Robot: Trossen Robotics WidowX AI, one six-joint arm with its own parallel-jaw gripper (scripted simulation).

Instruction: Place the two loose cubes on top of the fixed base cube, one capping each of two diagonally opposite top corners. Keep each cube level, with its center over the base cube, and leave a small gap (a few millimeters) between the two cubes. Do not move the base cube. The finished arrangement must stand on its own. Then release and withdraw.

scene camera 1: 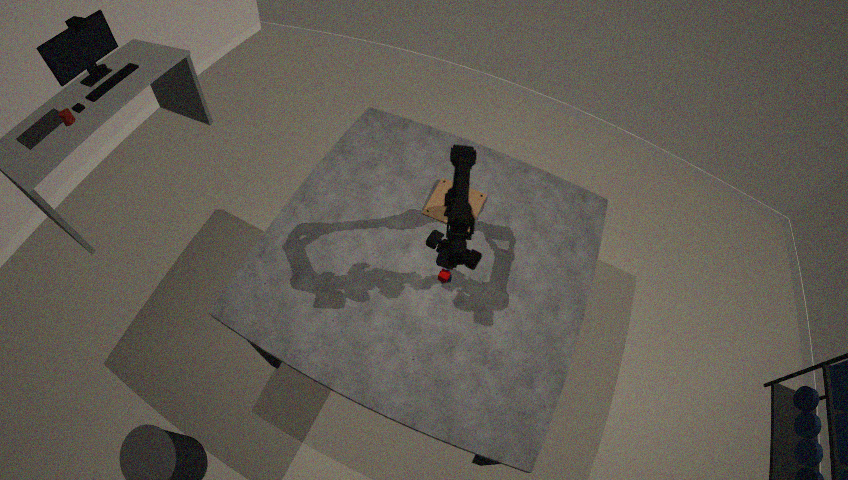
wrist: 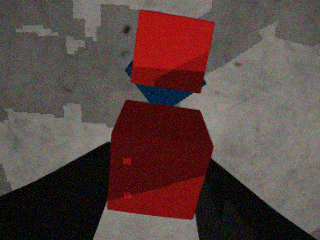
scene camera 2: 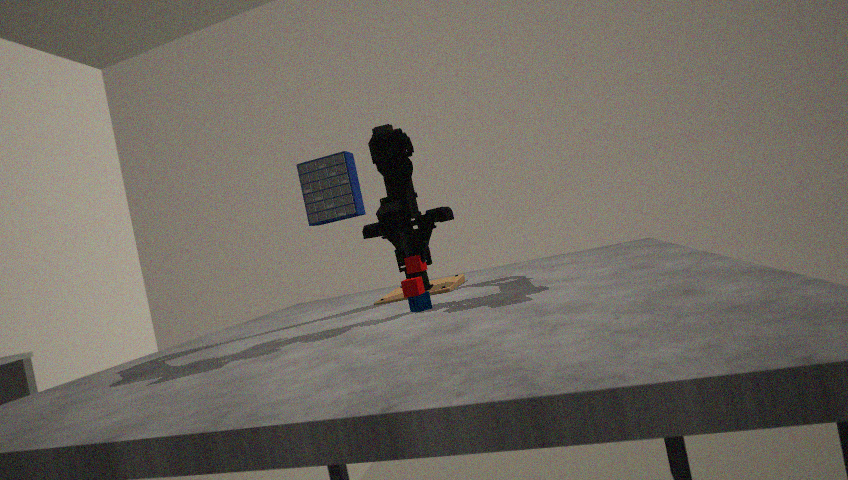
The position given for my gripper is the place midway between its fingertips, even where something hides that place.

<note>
My gripper (scene camera 2: 416, 263) carries a red cube (wrist: 159, 156). I also see a red cube (wrist: 171, 51) and a blue base cube (wrist: 154, 95).
My gripper is seen too in scene camera 1 (scene camera 1: 450, 261) and in the wrist view (wrist: 156, 159).
</note>
